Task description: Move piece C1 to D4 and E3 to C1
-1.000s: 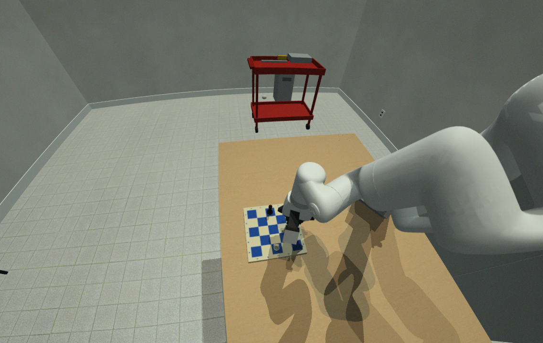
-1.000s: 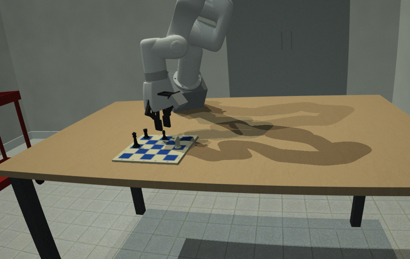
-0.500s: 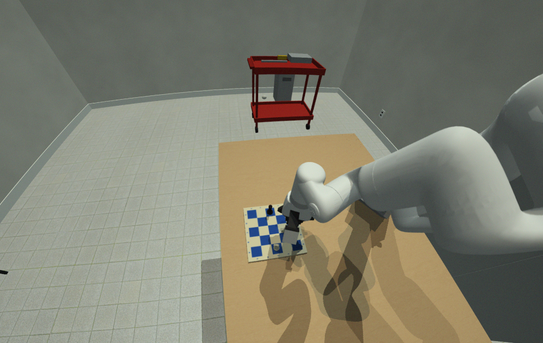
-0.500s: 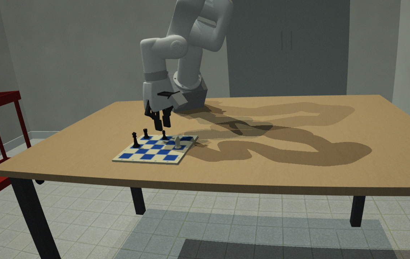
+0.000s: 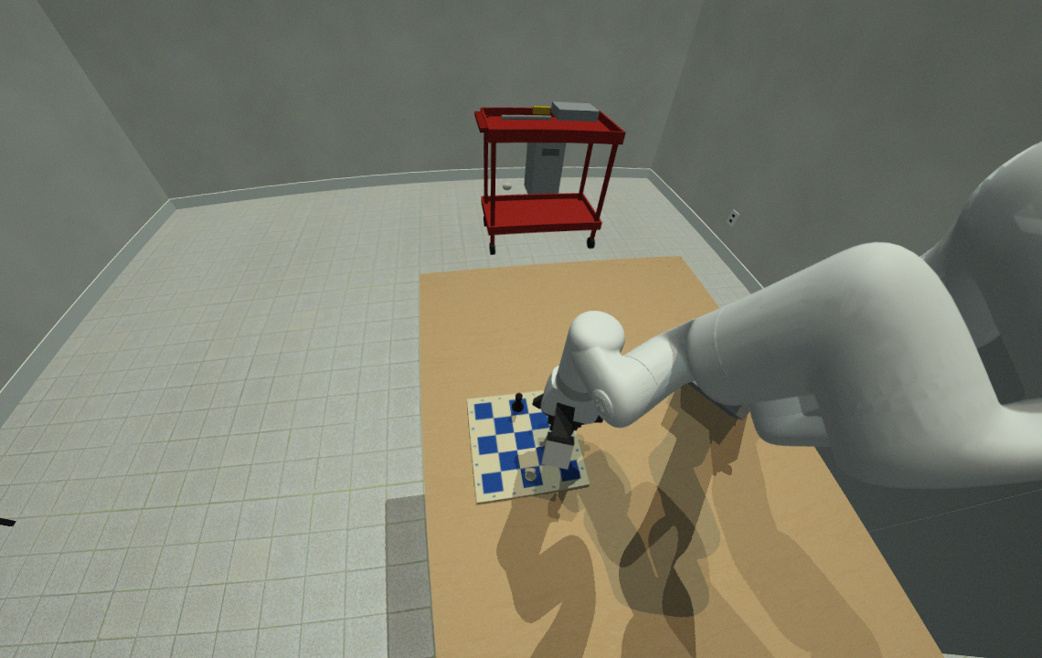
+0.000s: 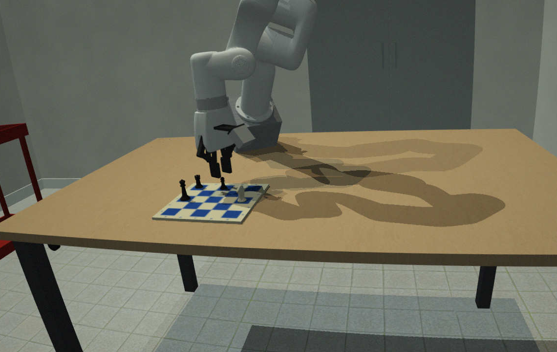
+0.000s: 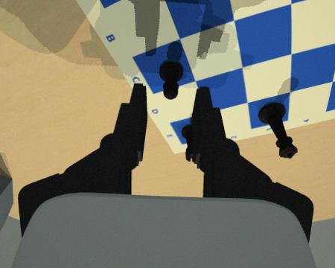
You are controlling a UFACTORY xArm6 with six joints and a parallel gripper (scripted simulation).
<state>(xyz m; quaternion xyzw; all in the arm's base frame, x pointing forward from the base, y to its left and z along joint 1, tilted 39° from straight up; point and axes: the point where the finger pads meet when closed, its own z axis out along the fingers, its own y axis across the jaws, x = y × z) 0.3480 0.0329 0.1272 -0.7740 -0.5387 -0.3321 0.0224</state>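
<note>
My gripper is now 9 cm short of the black piece, 6 cm to the left of it and 3 cm above it. The rest, counted from my hand: white piece: 6 cm ahead, 9 cm to the left, 4 cm below; then blue-and-cream chessboard: 7 cm ahead, 2 cm to the left, 6 cm below.
</note>
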